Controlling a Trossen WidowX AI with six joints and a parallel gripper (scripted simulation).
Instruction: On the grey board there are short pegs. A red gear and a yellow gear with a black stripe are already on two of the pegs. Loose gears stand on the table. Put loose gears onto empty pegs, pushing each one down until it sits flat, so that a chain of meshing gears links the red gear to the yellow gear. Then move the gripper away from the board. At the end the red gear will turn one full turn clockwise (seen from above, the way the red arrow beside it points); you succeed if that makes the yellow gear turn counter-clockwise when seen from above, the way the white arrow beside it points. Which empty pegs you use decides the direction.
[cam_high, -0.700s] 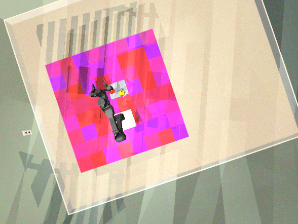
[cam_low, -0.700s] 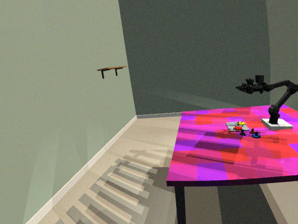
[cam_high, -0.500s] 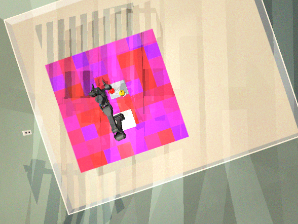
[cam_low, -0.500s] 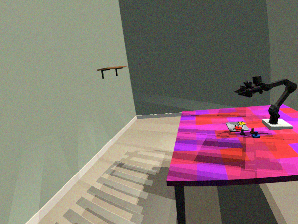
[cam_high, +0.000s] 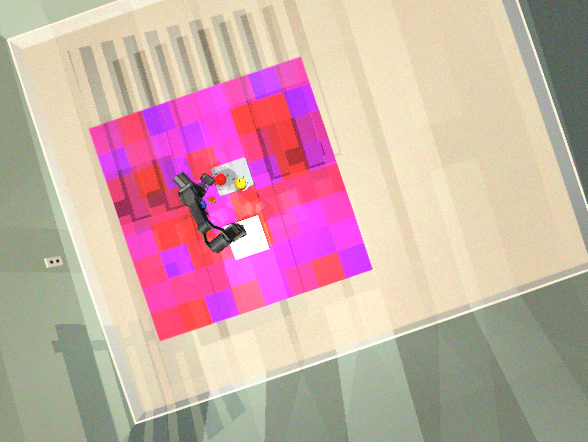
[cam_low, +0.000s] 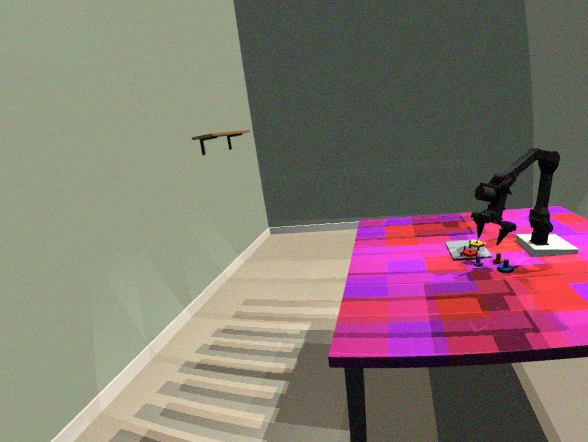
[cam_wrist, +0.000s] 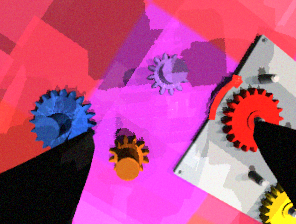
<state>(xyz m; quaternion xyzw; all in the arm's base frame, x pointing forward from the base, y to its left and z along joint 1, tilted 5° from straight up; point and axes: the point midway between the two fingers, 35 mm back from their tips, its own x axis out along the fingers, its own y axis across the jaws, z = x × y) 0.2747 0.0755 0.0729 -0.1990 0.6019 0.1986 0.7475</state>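
The orange gear lies 80 mm below my gripper tip and 50 mm behind it. From my gripper tip the other things lie so: purple gear 80 mm below, 40 mm ahead, 10 mm to the left; then blue gear 80 mm to the left, 80 mm below, 50 mm behind; then red gear 90 mm to the right, 80 mm below, 40 mm ahead.
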